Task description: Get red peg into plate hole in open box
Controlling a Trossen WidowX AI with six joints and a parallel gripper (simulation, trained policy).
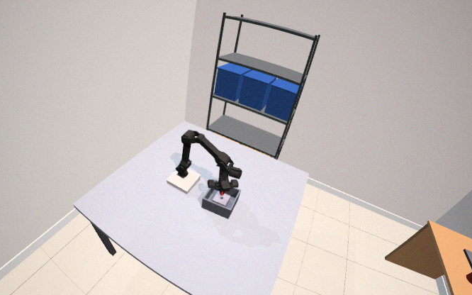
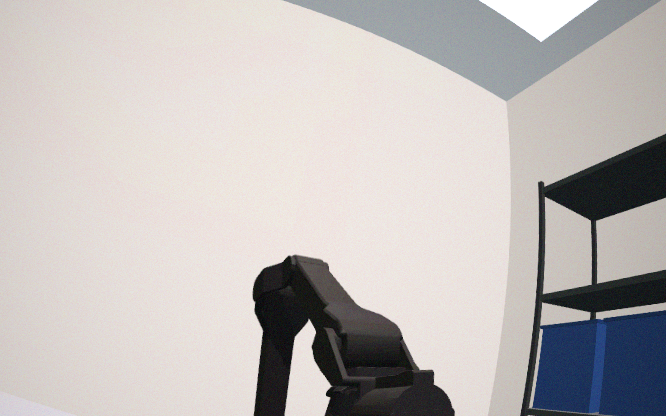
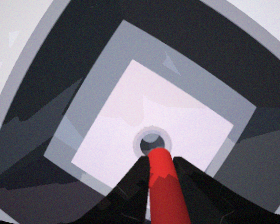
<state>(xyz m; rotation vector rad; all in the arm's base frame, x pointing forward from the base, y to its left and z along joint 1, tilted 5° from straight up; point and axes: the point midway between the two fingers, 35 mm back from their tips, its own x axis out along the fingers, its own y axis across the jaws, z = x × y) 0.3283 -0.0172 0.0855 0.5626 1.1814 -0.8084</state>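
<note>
My gripper tip is now 10 mm past the red peg, 10 mm to the right of it and 30 mm below it. The rest, counted from my gripper tip: pale plate (50 mm below); grey box (60 mm below).
</note>
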